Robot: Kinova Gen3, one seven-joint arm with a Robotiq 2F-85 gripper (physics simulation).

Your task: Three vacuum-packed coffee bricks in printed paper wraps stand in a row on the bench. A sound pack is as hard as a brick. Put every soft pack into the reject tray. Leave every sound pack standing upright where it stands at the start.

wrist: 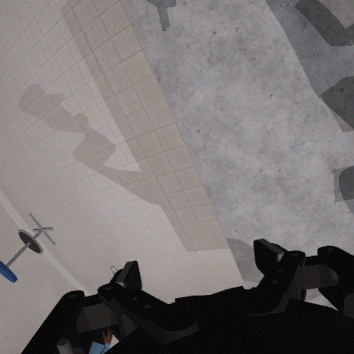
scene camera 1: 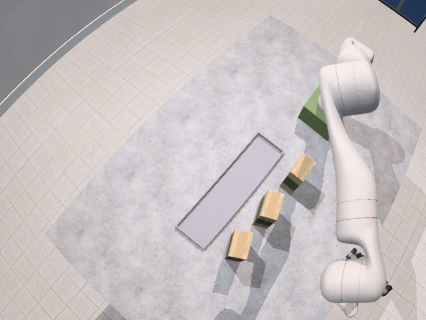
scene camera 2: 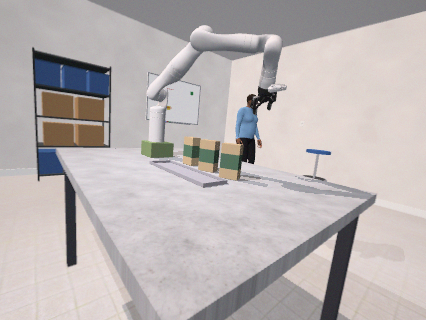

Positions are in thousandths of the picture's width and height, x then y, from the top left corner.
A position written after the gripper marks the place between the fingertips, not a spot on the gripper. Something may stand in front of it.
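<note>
Visible: a grey reject tray (scene camera 1: 536, 605); also the gripper (wrist: 558, 744).
</note>
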